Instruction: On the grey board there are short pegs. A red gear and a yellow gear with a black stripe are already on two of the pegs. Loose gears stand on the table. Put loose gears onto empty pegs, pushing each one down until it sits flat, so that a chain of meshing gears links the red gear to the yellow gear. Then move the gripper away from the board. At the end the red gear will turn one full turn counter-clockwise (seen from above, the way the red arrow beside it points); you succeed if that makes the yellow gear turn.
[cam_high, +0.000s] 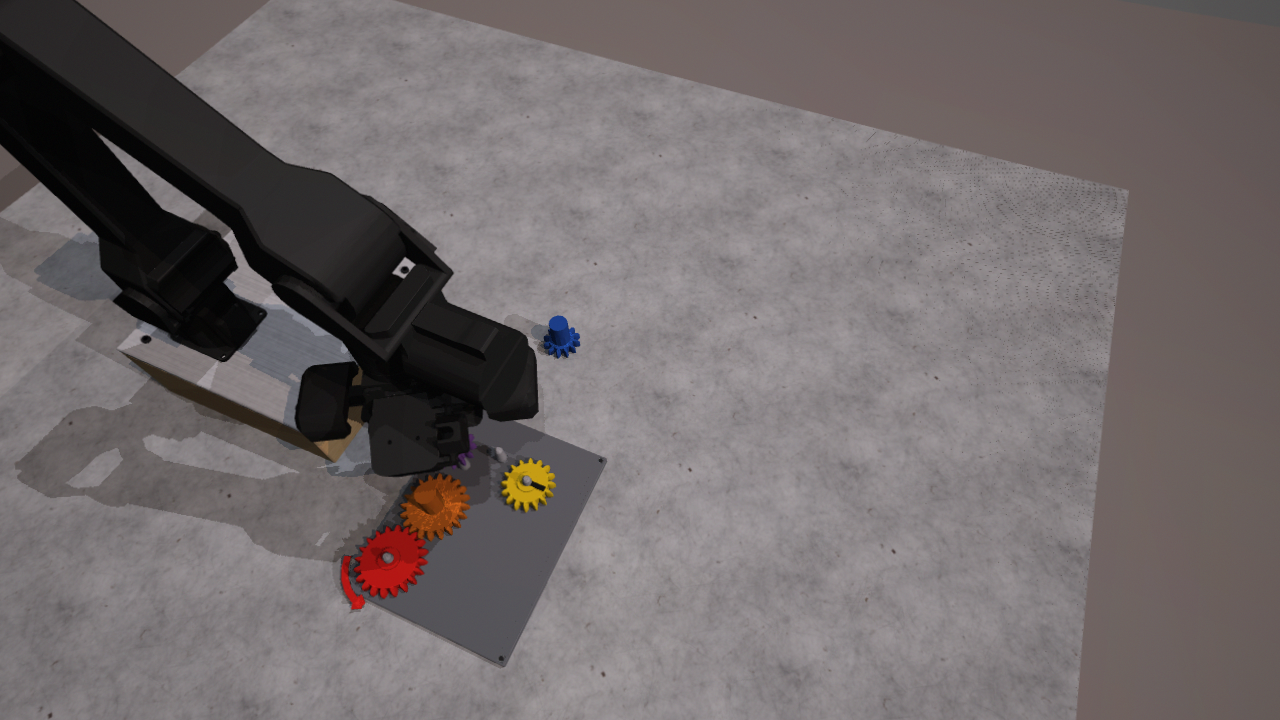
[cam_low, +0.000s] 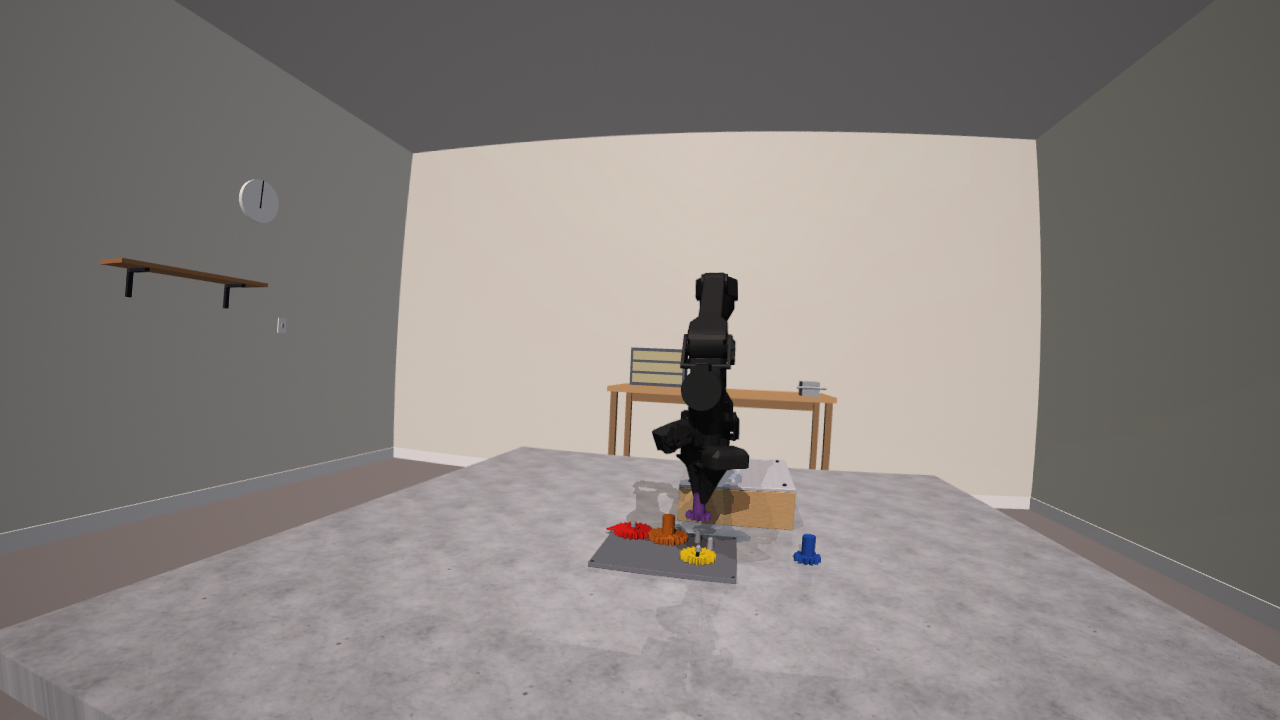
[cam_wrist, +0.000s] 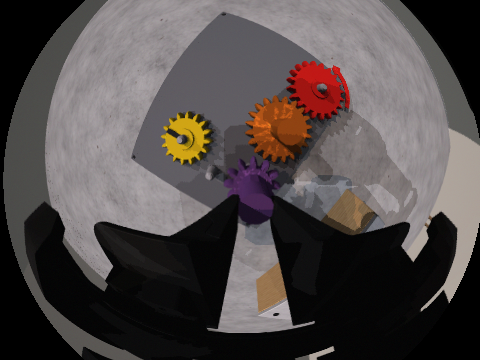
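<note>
Right now the orange gear is 50 mm to the right of my gripper tip and 50 mm below it. Also, from my gripper tip: yellow gear 70 mm ahead, 60 mm below, 10 mm to the left; red gear 110 mm to the right, 60 mm below, 10 mm behind; purple gear 10 mm below.
</note>
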